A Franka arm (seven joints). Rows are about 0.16 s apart.
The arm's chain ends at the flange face. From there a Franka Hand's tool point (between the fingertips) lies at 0.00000 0.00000 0.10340 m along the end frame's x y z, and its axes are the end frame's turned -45 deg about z.
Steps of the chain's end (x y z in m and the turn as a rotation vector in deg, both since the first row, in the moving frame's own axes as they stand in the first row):
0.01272, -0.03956, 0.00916, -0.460, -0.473, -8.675
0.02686, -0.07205, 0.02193, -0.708, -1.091, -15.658
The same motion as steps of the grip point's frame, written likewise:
0.03578, -0.01891, 0.00915, 0.009, -0.660, -8.675
0.06761, -0.03213, 0.02190, 0.271, -1.272, -15.658

